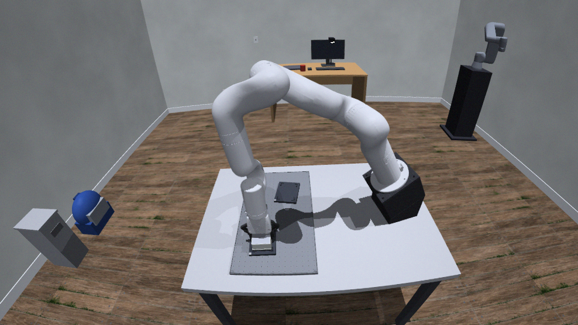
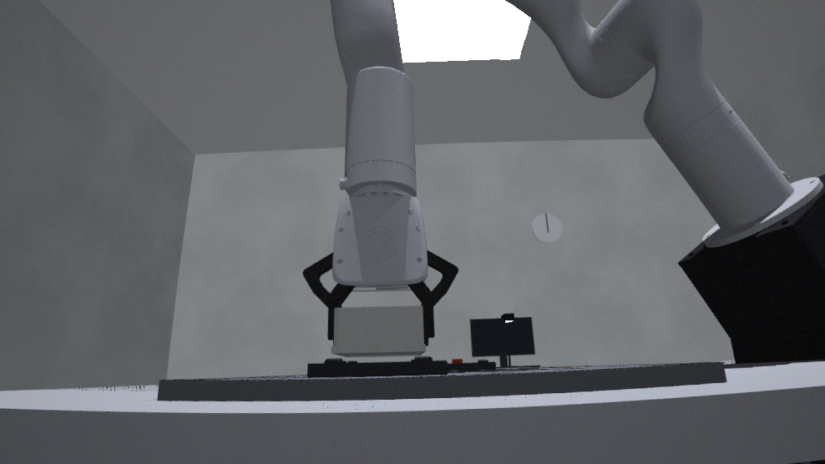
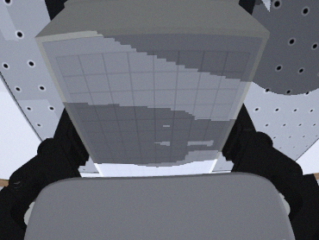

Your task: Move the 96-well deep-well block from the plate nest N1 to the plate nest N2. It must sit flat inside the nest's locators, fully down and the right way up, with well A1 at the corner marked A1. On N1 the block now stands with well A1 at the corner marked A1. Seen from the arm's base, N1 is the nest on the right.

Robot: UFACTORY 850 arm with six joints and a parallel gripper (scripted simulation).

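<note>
The grey 96-well deep-well block lies right at my hand. From my hand the other things lie so: plate nest N1: 8 cm behind, 34 cm to the right, 3 cm below; dark plate nest N2: 3 cm below.
</note>
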